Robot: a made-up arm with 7 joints. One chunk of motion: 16 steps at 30 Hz.
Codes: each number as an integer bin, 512 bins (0 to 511) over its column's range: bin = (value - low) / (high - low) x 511, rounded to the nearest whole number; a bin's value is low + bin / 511 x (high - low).
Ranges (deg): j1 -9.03..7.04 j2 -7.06..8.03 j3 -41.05..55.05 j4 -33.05..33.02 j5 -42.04..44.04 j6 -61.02..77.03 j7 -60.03..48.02
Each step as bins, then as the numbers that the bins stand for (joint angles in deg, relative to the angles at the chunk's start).
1 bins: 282 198 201 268 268 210 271
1 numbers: -0.16 -1.21 -3.25 1.60 3.11 -4.29 -2.73
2 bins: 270 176 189 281 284 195 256
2 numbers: -0.54 -1.86 -5.51 3.28 5.80 -8.34 -5.90
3 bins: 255 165 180 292 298 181 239
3 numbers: -1.01 -2.19 -7.20 4.70 8.16 -12.12 -9.49
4 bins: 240 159 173 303 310 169 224
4 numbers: -1.48 -2.36 -8.52 6.13 10.18 -15.36 -12.67
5 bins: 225 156 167 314 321 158 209
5 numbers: -1.95 -2.45 -9.64 7.55 12.03 -18.34 -15.84
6 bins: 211 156 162 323 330 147 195
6 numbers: -2.39 -2.45 -10.58 8.71 13.55 -21.31 -18.80
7 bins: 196 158 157 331 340 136 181
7 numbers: -2.87 -2.39 -11.52 9.75 15.23 -24.28 -21.76
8 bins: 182 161 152 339 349 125 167
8 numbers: -3.31 -2.31 -12.46 10.78 16.75 -27.25 -24.72
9 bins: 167 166 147 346 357 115 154
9 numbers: -3.78 -2.16 -13.40 11.69 18.10 -29.95 -27.47
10 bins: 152 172 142 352 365 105 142
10 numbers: -4.25 -1.98 -14.35 12.46 19.45 -32.65 -30.00
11 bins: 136 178 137 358 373 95 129
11 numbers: -4.75 -1.80 -15.29 13.24 20.79 -35.36 -32.75
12 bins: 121 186 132 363 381 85 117
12 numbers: -5.22 -1.57 -16.23 13.88 22.14 -38.06 -35.29
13 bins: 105 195 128 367 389 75 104
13 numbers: -5.73 -1.30 -16.98 14.40 23.49 -40.76 -38.04
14 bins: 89 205 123 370 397 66 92
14 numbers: -6.23 -1.01 -17.92 14.79 24.84 -43.19 -40.58
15 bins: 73 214 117 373 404 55 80
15 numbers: -6.73 -0.74 -19.05 15.18 26.02 -46.16 -43.11
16 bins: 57 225 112 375 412 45 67
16 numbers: -7.24 -0.42 -19.99 15.44 27.36 -48.86 -45.86
